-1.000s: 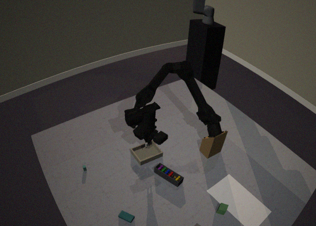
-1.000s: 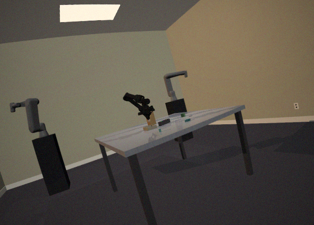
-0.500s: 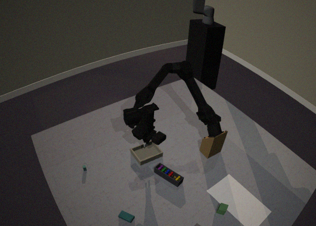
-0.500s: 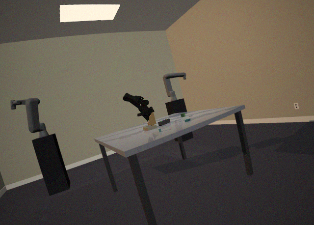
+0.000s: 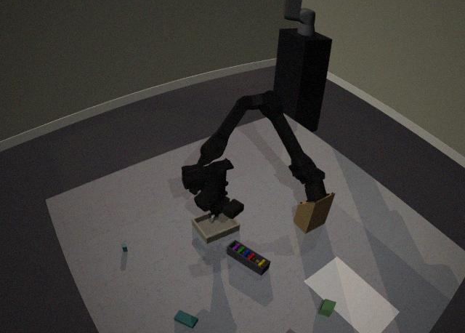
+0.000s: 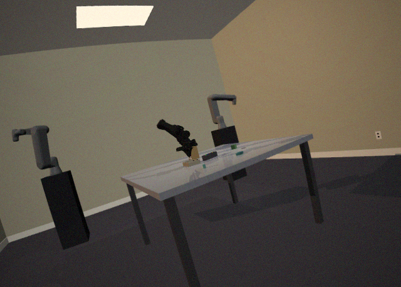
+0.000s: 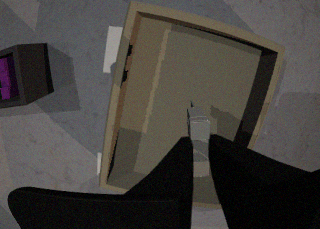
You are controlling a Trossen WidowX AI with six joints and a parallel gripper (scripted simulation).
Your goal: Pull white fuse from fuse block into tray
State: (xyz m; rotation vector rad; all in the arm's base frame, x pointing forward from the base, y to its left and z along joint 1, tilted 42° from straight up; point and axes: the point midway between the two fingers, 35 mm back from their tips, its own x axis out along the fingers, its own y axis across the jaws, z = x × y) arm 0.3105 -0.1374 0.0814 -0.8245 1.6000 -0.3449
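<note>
Now: the white fuse 1 cm below my gripper tip. From my gripper tip the other things lie so: beige tray: 6 cm below; then green block: 11 cm behind, 49 cm to the left, 4 cm below.
</note>
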